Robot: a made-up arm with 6 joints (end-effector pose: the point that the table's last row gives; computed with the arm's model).
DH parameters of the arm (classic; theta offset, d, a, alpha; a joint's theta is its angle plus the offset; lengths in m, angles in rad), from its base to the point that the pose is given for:
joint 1: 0 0.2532 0 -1.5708
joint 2: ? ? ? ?
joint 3: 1.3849 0 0.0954 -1.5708
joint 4: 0 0.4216 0 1.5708
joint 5: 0 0 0.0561 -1.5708
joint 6: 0 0.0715 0 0
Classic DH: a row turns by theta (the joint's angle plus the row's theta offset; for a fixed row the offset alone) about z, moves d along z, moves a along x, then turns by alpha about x.
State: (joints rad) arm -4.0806 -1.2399 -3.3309 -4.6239 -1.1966 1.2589
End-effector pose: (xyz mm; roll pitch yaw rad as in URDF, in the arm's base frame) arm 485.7 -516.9 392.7 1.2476 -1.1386 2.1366
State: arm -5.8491 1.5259 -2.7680 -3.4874 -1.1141 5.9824
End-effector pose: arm 672.0 278.3 85.8 -2.7980 0.0033 -2.2724
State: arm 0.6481 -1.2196 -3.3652 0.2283 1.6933 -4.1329
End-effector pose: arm -619.5 -447.0 469.9 -0.3340 -0.0541 -0.3335
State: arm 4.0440 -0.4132 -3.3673 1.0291 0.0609 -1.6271
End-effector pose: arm 257.6 397.6 915.1 -0.3360 0.5185 0.1973
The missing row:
joint 2: -1.3849 0 0.3451 0
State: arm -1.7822 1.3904 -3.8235 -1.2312 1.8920 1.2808
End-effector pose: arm -202.4 -558.5 638.3 -2.3517 -0.8857 2.0526
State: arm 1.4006 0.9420 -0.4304 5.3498 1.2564 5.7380
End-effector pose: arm 61.3 116.7 -64.3 -1.5617 0.6212 -2.4366
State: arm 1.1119 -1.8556 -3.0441 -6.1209 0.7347 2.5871
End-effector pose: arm -368.6 -743.8 36.1 0.5440 -0.9296 0.3389
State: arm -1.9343 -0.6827 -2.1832 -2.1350 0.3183 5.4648
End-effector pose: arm 60.8 86.4 1066.0 0.2802 0.0566 -1.7753
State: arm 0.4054 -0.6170 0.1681 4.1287 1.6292 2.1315
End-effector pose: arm 193.9 15.4 199.5 1.0891 -0.8907 1.3055
